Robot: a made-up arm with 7 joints.
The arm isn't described. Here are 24 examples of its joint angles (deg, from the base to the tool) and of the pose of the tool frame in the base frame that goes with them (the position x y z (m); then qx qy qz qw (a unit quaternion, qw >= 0)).
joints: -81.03 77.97 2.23 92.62 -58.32 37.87 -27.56
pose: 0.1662 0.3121 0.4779 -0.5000 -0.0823 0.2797 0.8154
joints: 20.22 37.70 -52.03 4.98 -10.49 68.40 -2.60
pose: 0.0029 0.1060 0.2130 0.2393 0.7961 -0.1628 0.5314
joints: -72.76 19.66 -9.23 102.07 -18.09 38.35 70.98
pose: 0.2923 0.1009 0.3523 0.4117 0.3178 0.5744 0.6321
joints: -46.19 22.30 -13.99 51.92 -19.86 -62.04 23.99
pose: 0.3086 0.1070 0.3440 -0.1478 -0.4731 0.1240 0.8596
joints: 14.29 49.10 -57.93 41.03 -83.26 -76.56 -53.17
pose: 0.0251 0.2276 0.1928 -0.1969 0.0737 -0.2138 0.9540
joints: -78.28 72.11 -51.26 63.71 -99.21 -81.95 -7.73
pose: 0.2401 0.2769 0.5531 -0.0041 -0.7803 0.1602 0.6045
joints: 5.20 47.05 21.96 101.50 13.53 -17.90 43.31
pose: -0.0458 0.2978 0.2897 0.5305 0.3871 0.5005 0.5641
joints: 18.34 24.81 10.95 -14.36 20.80 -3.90 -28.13
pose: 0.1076 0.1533 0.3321 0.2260 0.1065 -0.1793 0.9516
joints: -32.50 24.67 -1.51 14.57 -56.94 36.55 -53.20
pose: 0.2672 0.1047 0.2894 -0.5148 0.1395 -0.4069 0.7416
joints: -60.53 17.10 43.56 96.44 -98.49 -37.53 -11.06
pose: 0.2286 0.0743 0.1991 -0.6312 -0.1735 0.6700 0.3501
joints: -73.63 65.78 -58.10 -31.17 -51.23 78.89 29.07
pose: 0.2441 0.0578 0.5037 0.4701 0.1141 -0.0844 0.8711
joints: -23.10 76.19 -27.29 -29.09 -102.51 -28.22 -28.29
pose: 0.2454 0.1232 0.3981 -0.4727 -0.1422 -0.3869 0.7789
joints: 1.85 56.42 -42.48 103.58 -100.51 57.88 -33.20
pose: -0.0732 0.2751 0.3279 -0.3414 0.4672 0.6858 0.4415
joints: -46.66 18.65 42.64 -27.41 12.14 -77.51 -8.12
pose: 0.0954 0.1183 0.4902 0.3172 -0.9101 -0.0415 0.2635
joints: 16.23 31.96 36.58 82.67 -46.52 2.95 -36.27
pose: -0.1584 0.2426 0.2396 -0.3258 0.2792 0.5904 0.6836
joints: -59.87 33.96 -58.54 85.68 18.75 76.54 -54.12
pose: 0.2897 0.1400 0.3658 0.2825 0.7466 0.3092 0.5169
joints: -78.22 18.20 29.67 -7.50 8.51 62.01 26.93
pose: 0.2168 0.1184 0.5193 -0.1567 -0.2363 0.4349 0.8547
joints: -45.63 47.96 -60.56 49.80 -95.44 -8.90 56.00
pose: 0.2506 0.1710 0.2877 -0.0119 0.1061 0.5917 0.7990
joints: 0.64 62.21 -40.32 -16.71 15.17 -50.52 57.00
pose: 0.1305 0.0766 0.3312 -0.0538 -0.4055 -0.1870 0.8932
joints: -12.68 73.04 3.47 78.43 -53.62 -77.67 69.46
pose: 0.0831 0.3348 0.4297 0.2044 -0.6396 0.6459 0.3633
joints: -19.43 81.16 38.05 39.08 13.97 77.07 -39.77
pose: 0.0807 0.2888 0.5303 -0.0087 0.3404 0.5656 0.7511
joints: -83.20 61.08 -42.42 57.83 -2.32 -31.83 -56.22
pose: 0.3473 0.1387 0.5802 0.4538 0.0177 -0.4002 0.7960
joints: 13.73 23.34 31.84 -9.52 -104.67 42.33 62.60
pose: 0.0368 0.1739 0.2748 -0.4364 0.3396 0.5487 0.6270
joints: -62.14 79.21 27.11 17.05 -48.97 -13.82 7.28
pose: 0.1298 0.2541 0.6303 -0.0674 -0.7352 0.1460 0.6585
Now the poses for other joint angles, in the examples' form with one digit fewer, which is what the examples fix.
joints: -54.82 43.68 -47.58 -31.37 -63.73 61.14 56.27
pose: 0.236 0.019 0.423 0.200 0.063 -0.115 0.971
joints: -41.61 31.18 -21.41 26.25 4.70 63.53 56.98
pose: 0.255 0.093 0.366 0.541 0.075 0.429 0.720
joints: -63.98 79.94 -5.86 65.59 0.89 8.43 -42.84
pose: 0.205 0.306 0.574 0.227 0.123 0.169 0.951
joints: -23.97 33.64 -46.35 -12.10 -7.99 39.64 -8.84
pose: 0.218 0.028 0.313 0.148 0.227 -0.353 0.895
